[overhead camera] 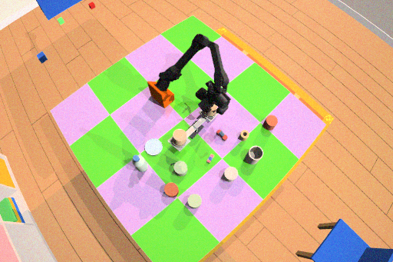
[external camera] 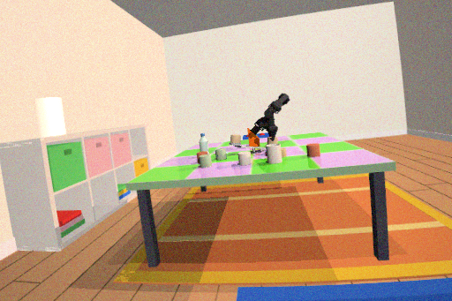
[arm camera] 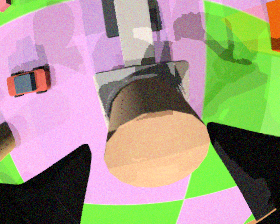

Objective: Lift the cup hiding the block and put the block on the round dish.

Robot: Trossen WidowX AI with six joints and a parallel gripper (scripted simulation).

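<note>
Now: gripper tip 30 mm above the grey block. Round my gripper tip: toy car (140 mm ahead, 60 mm below, 50 mm to the right); tan cup (20 mm to the left, 20 mm below, 10 mm behind); small grey balance (140 mm to the right, 50 mm below, 10 mm ahead).
</note>
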